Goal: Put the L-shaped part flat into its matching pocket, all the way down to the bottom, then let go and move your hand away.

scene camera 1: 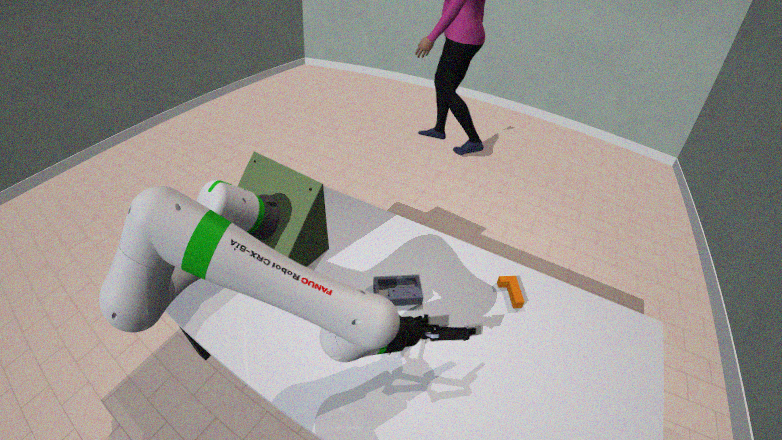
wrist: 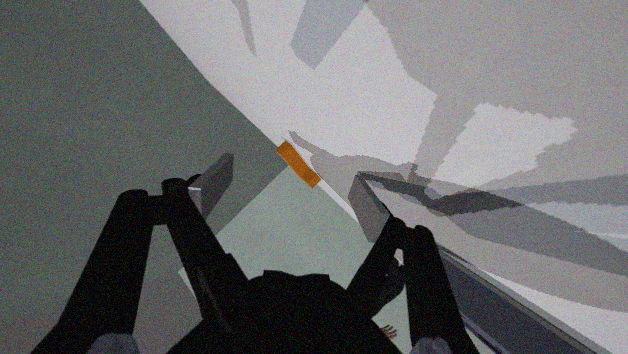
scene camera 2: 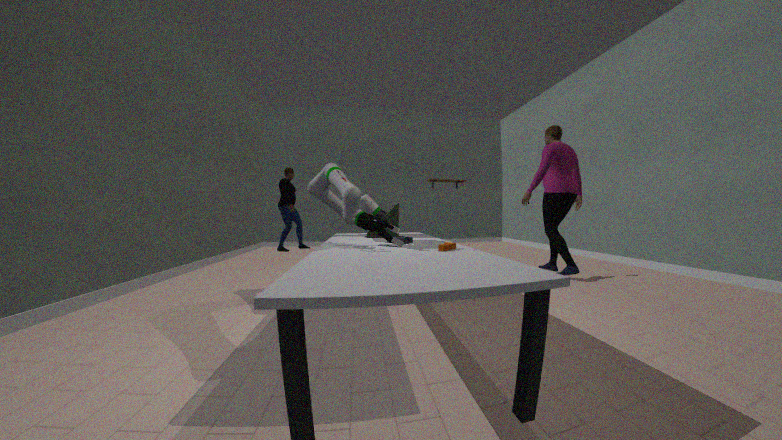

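Seen in the pictures: gripper, fingertip midpoint: [scene camera 1: 464, 323] [wrist: 295, 177] [scene camera 2: 401, 238]; arm's base, origin of the base link: [scene camera 1: 263, 217] [scene camera 2: 381, 219].
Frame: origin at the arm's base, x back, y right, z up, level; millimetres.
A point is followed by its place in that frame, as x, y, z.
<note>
The orange L-shaped part [scene camera 1: 512, 291] {-801, -194, -114} [scene camera 2: 447, 246] {-833, -196, -122} [wrist: 299, 165] {-796, -202, -128} lies flat on the white table. The dark grey block with the pocket [scene camera 1: 407, 300] {-517, -17, -117} [scene camera 2: 407, 239] {-534, -77, -116} [wrist: 505, 300] {-495, -3, -137} stands on the table, between the arm's base and the part. In scene camera 1, part of its recess shows; the pocket's full outline is too shaded to tell. My black gripper [scene camera 1: 474, 331] {-698, 7, -89} [wrist: 295, 177] {-698, 7, -89} is open and empty. It is tilted, with its fingers above the table beside the block, on the near side in scene camera 1, and apart from the L-shaped part. In the wrist view, my right finger and linkage partly cover the block.
The white table [scene camera 1: 590, 372] {-1106, -20, -142} [scene camera 2: 415, 281] {-1261, 112, -142} carries the green mounting block [scene camera 1: 273, 180] {15, -90, 87} of the arm at its far end. A person in a pink top [scene camera 1: 464, 24] [scene camera 2: 561, 166] stands on the floor beyond the table. Another person in black [scene camera 2: 287, 191] is at the back left in scene camera 2.
</note>
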